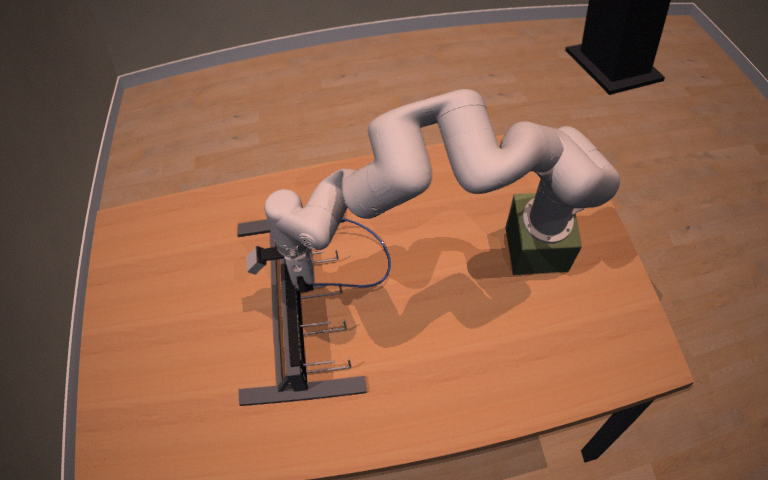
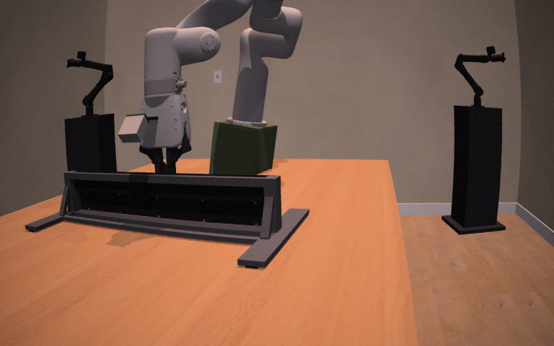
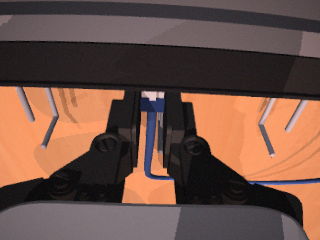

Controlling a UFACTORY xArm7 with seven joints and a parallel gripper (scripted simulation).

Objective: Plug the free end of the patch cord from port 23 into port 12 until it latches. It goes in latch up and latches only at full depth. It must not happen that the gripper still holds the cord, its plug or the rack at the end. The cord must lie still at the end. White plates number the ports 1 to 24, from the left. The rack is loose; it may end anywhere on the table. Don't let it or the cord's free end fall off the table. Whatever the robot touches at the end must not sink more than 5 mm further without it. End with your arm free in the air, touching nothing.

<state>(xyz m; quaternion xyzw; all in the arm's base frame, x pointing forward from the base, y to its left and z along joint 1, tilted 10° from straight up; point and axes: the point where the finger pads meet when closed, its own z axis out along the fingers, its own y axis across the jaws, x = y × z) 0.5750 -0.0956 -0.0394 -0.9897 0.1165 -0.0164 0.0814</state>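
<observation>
Right now my hand is 20 mm short of the cord plug and 10 mm above it.
</observation>
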